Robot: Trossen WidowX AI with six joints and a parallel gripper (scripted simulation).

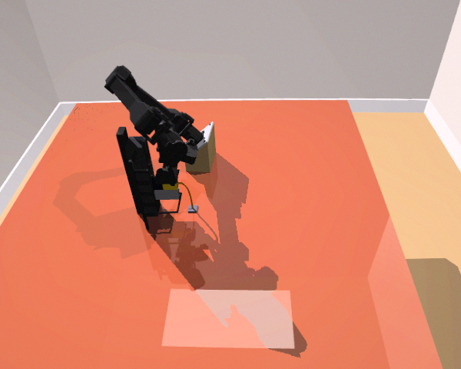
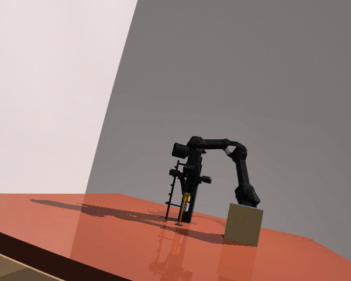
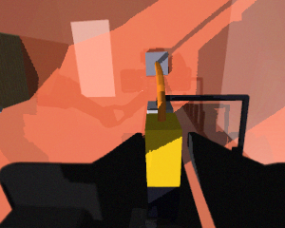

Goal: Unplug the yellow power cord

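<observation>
Right now the yellow plug is 30 mm to the right of my gripper tip. The rest, counted from my gripper tip: black power strip (100 mm to the right, 10 mm above).
</observation>
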